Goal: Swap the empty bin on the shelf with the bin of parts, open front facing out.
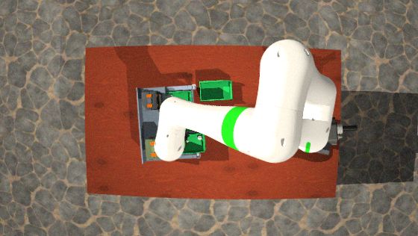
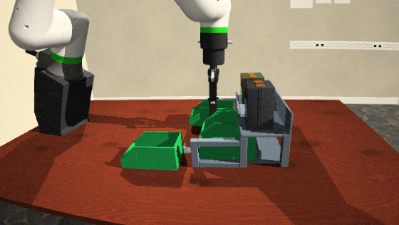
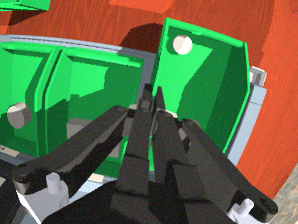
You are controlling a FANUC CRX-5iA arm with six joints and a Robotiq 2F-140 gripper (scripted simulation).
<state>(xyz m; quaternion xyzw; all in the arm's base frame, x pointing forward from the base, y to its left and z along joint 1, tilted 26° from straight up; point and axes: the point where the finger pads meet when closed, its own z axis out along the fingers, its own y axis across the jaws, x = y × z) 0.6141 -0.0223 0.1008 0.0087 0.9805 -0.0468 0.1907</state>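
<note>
The grey shelf lies 7 cm ahead of my hand, 7 cm to the right of it and 2 cm below it.
</note>
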